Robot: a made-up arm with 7 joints. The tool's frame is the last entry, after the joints.
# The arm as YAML. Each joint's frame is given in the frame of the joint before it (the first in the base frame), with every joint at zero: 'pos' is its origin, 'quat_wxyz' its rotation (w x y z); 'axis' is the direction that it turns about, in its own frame. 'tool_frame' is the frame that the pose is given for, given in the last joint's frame.
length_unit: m
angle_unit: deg
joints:
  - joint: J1
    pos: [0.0, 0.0, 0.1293]
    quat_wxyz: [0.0, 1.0, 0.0, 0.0]
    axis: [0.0, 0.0, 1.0]
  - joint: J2
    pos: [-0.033, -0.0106, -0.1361]
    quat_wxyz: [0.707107, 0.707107, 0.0, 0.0]
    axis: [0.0, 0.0, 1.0]
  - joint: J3
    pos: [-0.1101, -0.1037, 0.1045]
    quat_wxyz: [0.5, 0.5, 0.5, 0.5]
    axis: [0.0, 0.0, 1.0]
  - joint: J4
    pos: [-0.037, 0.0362, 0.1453]
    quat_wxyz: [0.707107, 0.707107, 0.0, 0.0]
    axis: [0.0, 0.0, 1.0]
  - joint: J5
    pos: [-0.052, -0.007, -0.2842]
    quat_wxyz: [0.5, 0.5, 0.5, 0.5]
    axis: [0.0, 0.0, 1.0]
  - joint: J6
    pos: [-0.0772, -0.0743, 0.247]
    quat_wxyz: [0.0, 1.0, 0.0, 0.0]
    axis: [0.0, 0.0, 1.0]
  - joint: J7
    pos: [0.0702, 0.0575, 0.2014]
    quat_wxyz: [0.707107, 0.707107, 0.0, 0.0]
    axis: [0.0, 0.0, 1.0]
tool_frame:
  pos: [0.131, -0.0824, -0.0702]
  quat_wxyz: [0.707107, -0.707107, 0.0, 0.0]
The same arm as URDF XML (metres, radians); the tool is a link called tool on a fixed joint. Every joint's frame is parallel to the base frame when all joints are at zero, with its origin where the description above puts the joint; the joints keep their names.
<robot name="arm">
  <joint name="J1" type="continuous">
    <parent link="base_link"/>
    <child link="link1"/>
    <origin xyz="0 0 0.1293" rpy="0 0 0"/>
    <axis xyz="0 0 -1"/>
  </joint>
  <joint name="J2" type="continuous">
    <parent link="link1"/>
    <child link="link2"/>
    <origin xyz="-0.033 0.0106 0.1361" rpy="0 0 0"/>
    <axis xyz="0 1 0"/>
  </joint>
  <joint name="J3" type="continuous">
    <parent link="link2"/>
    <child link="link3"/>
    <origin xyz="-0.1101 0.1045 0.1037" rpy="0 0 0"/>
    <axis xyz="1 0 0"/>
  </joint>
  <joint name="J4" type="continuous">
    <parent link="link3"/>
    <child link="link4"/>
    <origin xyz="0.1453 0.0362 0.037" rpy="0 0 0"/>
    <axis xyz="0 -1 0"/>
  </joint>
  <joint name="J5" type="continuous">
    <parent link="link4"/>
    <child link="link5"/>
    <origin xyz="-0.007 0.2842 0.052" rpy="0 0 0"/>
    <axis xyz="0 0 -1"/>
  </joint>
  <joint name="J6" type="continuous">
    <parent link="link5"/>
    <child link="link6"/>
    <origin xyz="-0.0772 0.0743 -0.247" rpy="0 0 0"/>
    <axis xyz="0 0 1"/>
  </joint>
  <joint name="J7" type="continuous">
    <parent link="link6"/>
    <child link="link7"/>
    <origin xyz="0.0702 0.0575 0.2014" rpy="0 0 0"/>
    <axis xyz="0 -1 0"/>
  </joint>
  <joint name="tool_fixed" type="fixed">
    <parent link="link7"/>
    <child link="tool"/>
    <origin xyz="0.131 0.0702 -0.0824" rpy="0 0 0"/>
  </joint>
  <link name="base_link"/>
  <link name="link1"/>
  <link name="link2"/>
  <link name="link3"/>
  <link name="link4"/>
  <link name="link5"/>
  <link name="link6"/>
  <link name="link7"/>
  <link name="tool"/>
</robot>

